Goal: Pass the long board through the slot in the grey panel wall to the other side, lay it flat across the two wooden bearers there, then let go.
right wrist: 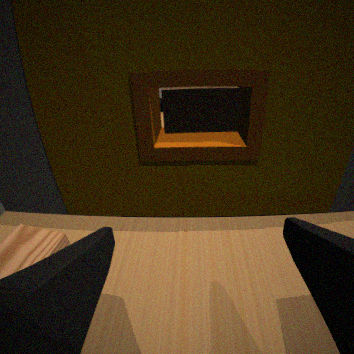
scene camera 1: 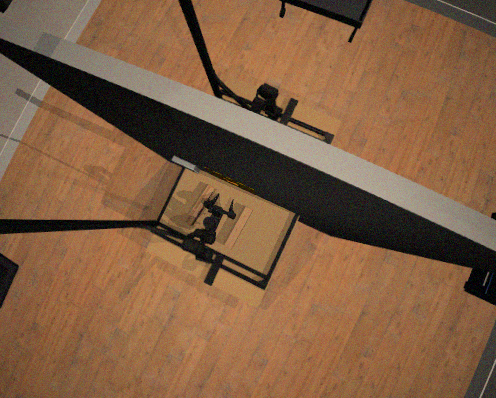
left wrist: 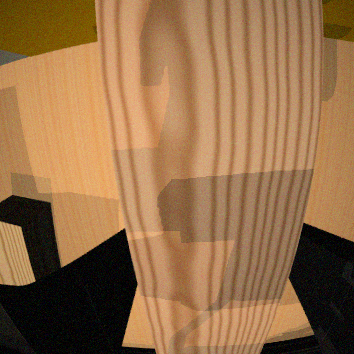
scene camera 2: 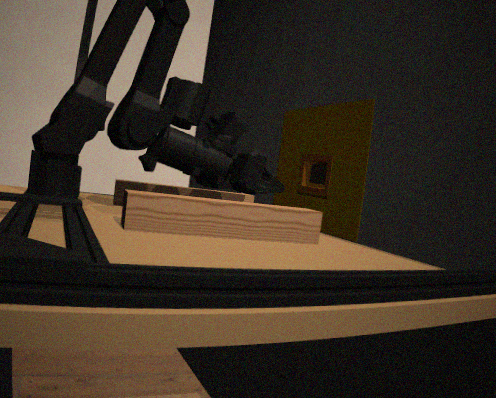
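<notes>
The long board (left wrist: 211, 133), pale with dark grain stripes, fills the left wrist view lengthwise and points at the yellow panel (left wrist: 42, 21). My left gripper is shut on it; its fingers are hidden. My right gripper (scene camera 1: 223, 206) (scene camera 2: 270, 183) (right wrist: 199, 232) is open and empty, low over the table, facing the slot (right wrist: 204, 112) (scene camera 2: 318, 174) in the yellow panel (right wrist: 88, 158) (scene camera 2: 341, 205) of the grey wall (scene camera 1: 294, 144). A dark shape shows through the slot. Two wooden bearers (scene camera 2: 219, 221) (scene camera 2: 179, 191) lie side by side on this side, also in the top view (scene camera 1: 239, 227) (scene camera 1: 201, 200).
The right arm's table (scene camera 1: 270, 229) (scene camera 2: 246, 253) (right wrist: 182, 281) has a black frame (scene camera 1: 282, 242) (scene camera 2: 246, 284) round it. One bearer's end (right wrist: 31, 242) lies left of the right fingers. The left arm's base (scene camera 1: 266, 100) stands beyond the wall.
</notes>
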